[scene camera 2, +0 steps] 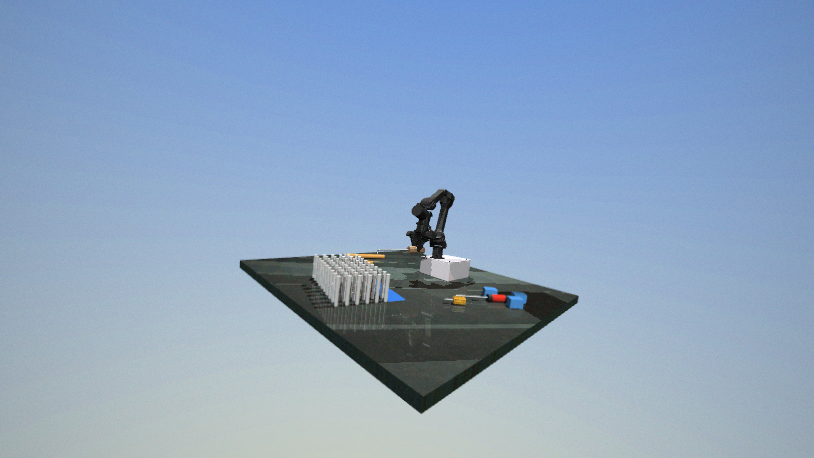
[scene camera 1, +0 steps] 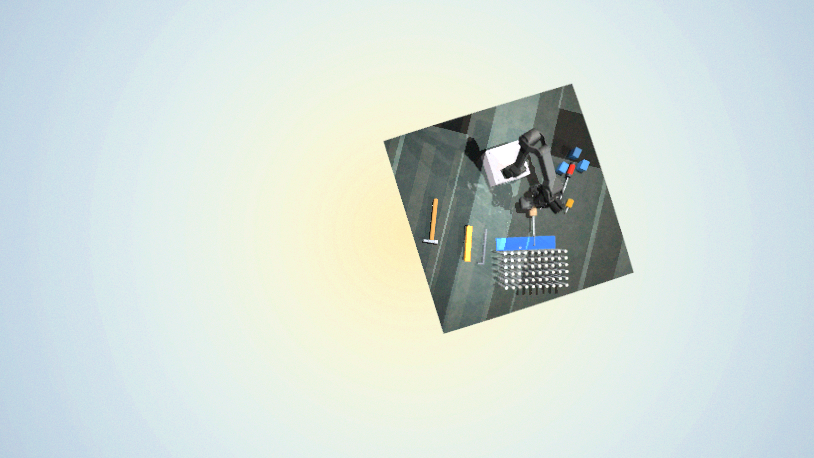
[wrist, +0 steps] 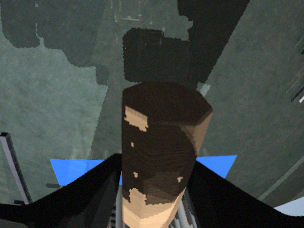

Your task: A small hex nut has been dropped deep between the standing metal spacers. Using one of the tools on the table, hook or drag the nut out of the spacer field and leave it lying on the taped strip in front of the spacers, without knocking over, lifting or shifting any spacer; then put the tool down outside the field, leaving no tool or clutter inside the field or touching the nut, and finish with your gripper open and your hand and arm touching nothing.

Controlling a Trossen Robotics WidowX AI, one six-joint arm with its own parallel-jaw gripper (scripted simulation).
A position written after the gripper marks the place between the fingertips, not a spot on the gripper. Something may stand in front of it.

In view: the gripper [wrist: 154, 163] and a blue taped strip [scene camera 1: 545, 242].
The blue taped strip also shows in the wrist view [wrist: 66, 170].
